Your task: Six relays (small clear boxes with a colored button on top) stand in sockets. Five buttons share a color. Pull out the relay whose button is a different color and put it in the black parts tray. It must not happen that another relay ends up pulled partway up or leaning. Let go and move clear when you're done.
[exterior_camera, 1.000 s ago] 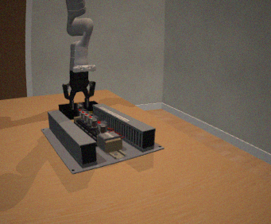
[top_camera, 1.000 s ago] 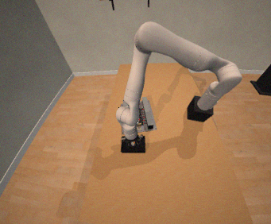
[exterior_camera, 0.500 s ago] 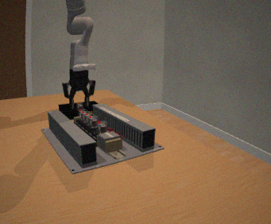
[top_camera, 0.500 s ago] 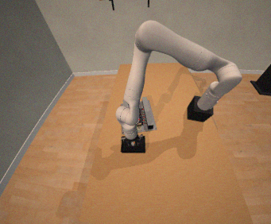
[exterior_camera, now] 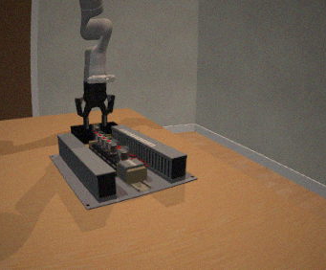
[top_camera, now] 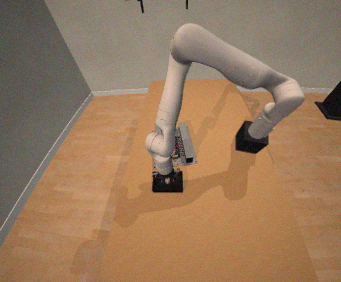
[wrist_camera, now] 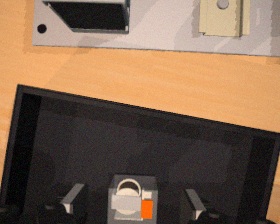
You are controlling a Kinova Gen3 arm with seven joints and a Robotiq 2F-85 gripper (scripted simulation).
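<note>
Right now my hand is 2 cm above the relay. Also, from my hand: black parts tray (3 cm below).
</note>
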